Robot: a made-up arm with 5 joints.
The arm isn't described. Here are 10 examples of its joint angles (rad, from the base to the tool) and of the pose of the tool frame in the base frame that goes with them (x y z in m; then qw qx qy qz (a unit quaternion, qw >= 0)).
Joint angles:
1: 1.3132 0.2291 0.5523 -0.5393 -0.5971
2: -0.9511 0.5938 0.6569 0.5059 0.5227
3: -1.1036 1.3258 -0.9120 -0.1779 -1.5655
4: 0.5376 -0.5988 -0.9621 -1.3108 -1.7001
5: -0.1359 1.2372 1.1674 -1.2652 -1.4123
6: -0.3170 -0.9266 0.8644 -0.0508 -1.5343
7: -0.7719 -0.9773 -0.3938 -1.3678 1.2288
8: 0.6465 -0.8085 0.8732 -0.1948 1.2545
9: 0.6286 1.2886 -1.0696 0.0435 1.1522
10: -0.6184 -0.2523 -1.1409 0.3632 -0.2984
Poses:
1: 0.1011 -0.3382 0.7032 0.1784 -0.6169 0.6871 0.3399
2: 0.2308 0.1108 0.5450 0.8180 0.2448 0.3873 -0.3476
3: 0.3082 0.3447 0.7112 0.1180 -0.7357 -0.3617 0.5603
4: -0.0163 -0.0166 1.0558 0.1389 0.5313 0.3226 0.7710
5: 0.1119 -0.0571 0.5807 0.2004 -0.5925 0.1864 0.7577
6: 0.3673 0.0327 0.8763 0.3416 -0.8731 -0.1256 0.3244
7: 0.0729 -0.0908 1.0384 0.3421 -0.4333 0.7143 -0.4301
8: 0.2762 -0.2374 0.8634 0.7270 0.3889 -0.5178 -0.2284
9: 0.3911 -0.3146 0.7582 0.7176 0.4690 -0.3776 -0.3501
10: 0.1838 -0.0005 1.1497 0.0221 -0.9659 -0.0187 -0.2574
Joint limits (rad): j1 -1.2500..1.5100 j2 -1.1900..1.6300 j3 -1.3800..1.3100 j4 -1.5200..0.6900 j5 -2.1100..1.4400
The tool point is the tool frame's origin. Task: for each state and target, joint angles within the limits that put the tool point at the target. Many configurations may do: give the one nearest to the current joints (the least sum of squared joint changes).
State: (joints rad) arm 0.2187 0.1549 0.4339 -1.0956 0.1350
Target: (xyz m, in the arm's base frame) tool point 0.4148 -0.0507 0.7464
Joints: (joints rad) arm -0.0526 0.3874 0.3098 -0.8333 0.1273
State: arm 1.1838 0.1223 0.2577 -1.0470 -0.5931
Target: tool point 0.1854 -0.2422 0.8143
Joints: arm 0.8994 -0.3091 0.8954 -1.5200 -0.5977
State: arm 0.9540 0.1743 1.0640 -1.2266 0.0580
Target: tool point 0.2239 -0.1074 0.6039
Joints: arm 0.2406 0.4029 1.2176 -1.0512 0.0389
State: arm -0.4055 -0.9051 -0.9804 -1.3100 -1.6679
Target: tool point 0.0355 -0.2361 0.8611
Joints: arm -1.1876 -1.1900 -1.2686 -1.5133 -1.6657
